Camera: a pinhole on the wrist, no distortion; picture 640 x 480 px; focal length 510.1 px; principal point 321.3 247.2 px. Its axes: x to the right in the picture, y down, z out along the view. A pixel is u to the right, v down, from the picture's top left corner.
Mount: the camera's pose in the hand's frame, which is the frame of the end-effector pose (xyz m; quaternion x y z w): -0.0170 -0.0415 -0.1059 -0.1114 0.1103 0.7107 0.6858
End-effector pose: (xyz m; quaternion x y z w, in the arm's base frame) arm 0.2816 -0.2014 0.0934 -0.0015 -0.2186 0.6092 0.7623
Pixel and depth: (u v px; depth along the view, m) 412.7 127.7 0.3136
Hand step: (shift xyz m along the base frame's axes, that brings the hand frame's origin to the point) -0.1536 0.0312 0.1453
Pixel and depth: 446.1 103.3 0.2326
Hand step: -0.1060 0.0385 0.0796
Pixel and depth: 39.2 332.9 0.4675
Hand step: -0.0202 -0.2316 0.3882
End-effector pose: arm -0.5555 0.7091 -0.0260 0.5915 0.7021 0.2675 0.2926
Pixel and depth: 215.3 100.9 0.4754
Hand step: 0.2694 0.1315 -0.2572
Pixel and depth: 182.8 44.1 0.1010
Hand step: -0.0276 0.0176 -0.0263
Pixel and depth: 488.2 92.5 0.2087
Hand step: 0.1071 0.0582 0.0123
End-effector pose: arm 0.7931 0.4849 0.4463 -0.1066 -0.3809 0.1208 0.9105
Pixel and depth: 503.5 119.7 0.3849
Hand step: -0.1368 0.2444 0.1365
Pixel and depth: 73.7 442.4 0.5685
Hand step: -0.5118 -0.1441 0.2438
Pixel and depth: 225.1 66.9 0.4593
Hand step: -0.1614 0.1029 0.3352
